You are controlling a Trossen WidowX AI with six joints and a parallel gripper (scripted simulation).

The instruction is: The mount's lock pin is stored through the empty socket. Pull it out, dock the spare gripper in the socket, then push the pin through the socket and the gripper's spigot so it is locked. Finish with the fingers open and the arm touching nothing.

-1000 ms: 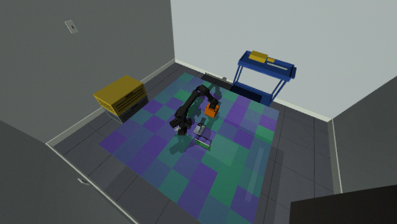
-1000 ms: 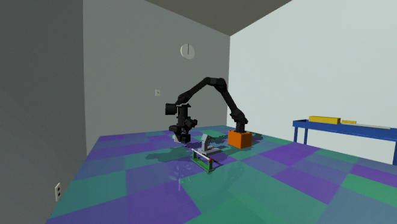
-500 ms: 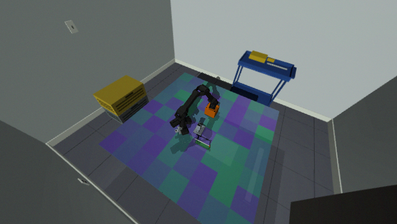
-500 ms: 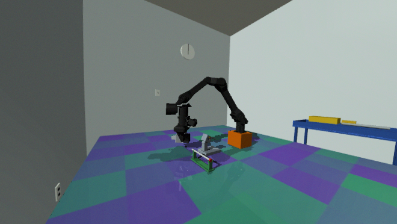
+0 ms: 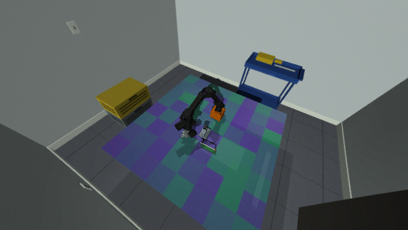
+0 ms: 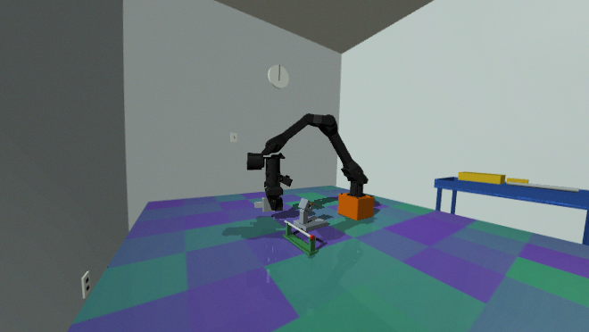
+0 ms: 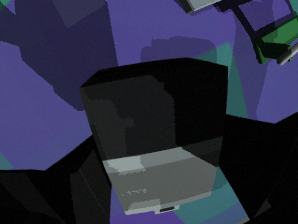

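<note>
The grey mount lies 13 cm to the left of my gripper tip and 8 cm behind it. Also, from my gripper tip: green cradle: 21 cm to the left, 5 cm ahead, 3 cm below; then spare gripper: 2 cm above, 1 cm to the right, 1 cm ahead.
</note>
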